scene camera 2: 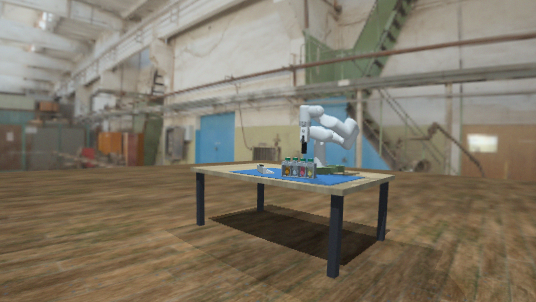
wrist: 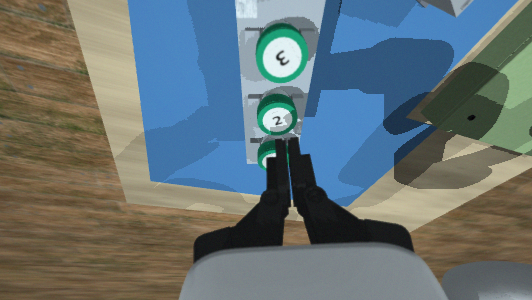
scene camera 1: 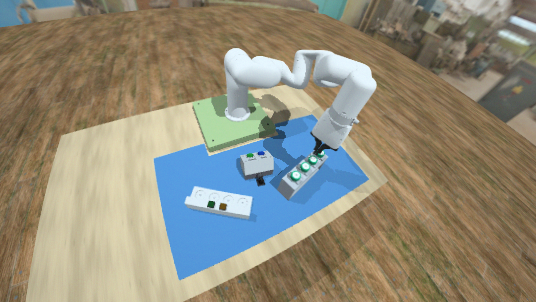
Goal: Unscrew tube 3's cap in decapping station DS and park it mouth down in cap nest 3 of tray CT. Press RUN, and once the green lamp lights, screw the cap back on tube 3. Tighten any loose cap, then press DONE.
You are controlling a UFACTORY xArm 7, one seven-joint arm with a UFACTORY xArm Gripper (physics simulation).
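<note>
The grey tube rack holds several tubes with green, white-topped caps. Cap 3 sits on its tube, with cap 2 beside it. In the wrist view, cap 1 is partly hidden by a finger. My gripper is shut and empty, above the rack's cap 1 end. The white tray has round nests with no caps in them, and a dark green square and an amber-brown square. Whether any cap is loose cannot be told.
A grey box with a green button and a blue button stands between the tray and the rack. A small black object is beside it. The green base plate lies behind the blue mat.
</note>
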